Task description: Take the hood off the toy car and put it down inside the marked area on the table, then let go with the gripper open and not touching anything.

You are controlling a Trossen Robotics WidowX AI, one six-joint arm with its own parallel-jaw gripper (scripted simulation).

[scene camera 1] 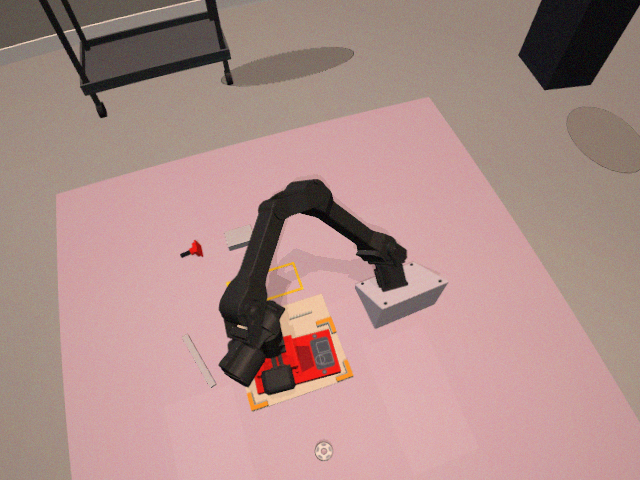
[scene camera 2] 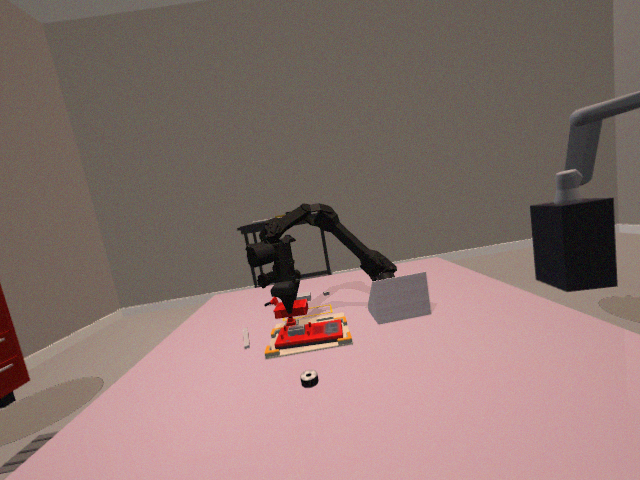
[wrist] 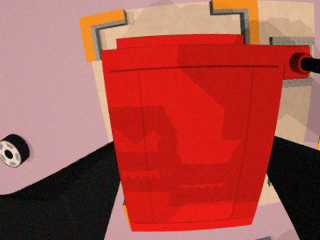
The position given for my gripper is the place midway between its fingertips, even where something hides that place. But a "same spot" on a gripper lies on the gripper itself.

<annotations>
my gripper: scene camera 1; scene camera 2; wrist 192,146
same spot on my gripper: [scene camera 1: 278,379] = [scene camera 2: 282,283]
</annotations>
